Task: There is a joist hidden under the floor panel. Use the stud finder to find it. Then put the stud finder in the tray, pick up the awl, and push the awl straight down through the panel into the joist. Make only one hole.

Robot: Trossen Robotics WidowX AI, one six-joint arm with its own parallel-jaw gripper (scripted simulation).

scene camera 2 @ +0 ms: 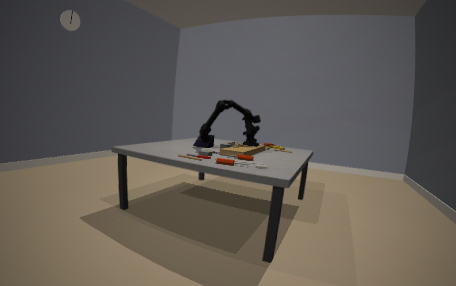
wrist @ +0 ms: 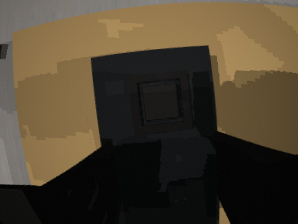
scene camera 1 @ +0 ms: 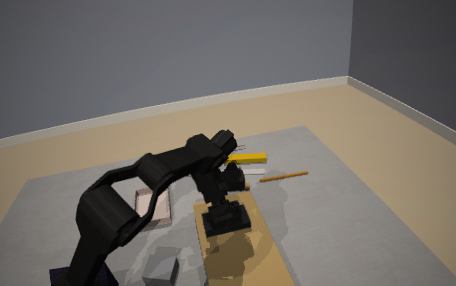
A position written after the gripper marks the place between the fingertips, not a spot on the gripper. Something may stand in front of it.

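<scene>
There's the gripper (scene camera 1: 228,216), (wrist: 160,138), and you'd also see a stud finder (wrist: 158,107). Then there's a pale tray (scene camera 1: 162,215) too.
</scene>
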